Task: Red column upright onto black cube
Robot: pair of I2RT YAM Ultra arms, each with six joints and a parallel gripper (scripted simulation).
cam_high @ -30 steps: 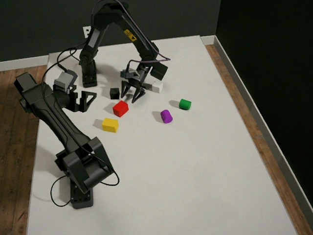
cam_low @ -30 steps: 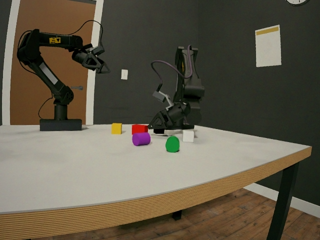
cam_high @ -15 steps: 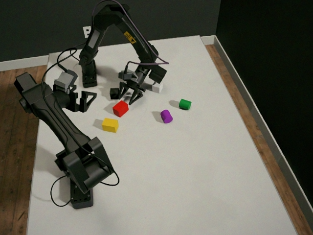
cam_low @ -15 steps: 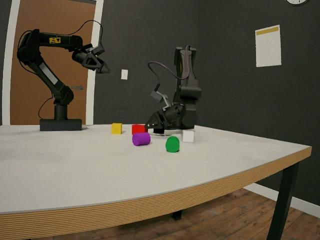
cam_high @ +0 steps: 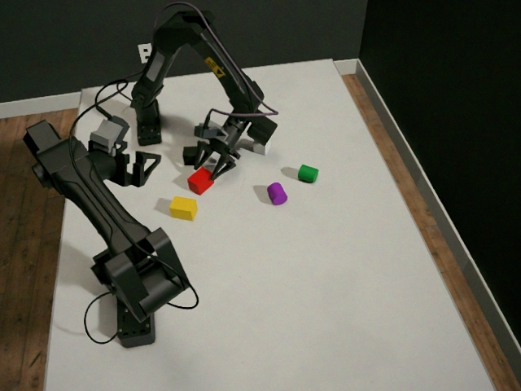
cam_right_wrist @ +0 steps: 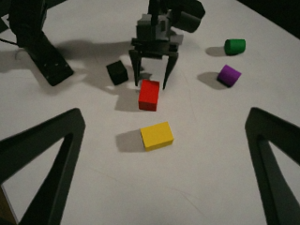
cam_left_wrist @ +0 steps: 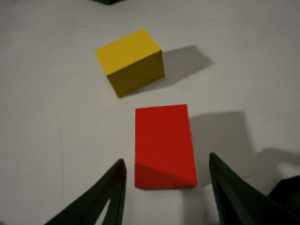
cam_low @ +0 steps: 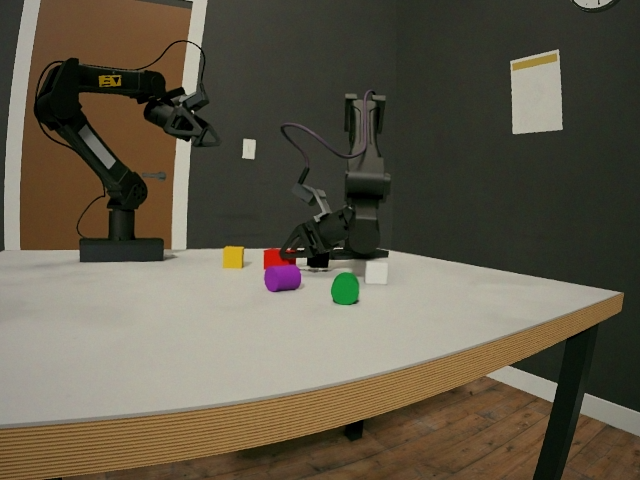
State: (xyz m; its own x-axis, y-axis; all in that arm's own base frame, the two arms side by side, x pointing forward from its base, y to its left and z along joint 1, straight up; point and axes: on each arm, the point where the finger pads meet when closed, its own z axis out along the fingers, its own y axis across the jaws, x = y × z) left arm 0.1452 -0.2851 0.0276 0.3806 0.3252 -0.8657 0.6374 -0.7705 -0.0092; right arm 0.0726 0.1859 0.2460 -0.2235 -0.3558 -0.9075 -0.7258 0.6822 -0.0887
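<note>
Right now the red column is 20 mm below my left hand, 10 mm to the right of it and 10 mm behind it. Also, from my left hand: white cube (170 mm ahead, 110 mm to the left, 20 mm below); then yellow block (100 mm to the right, 60 mm behind, 20 mm below); then black cube (90 mm to the left, 40 mm behind, 20 mm below).
</note>
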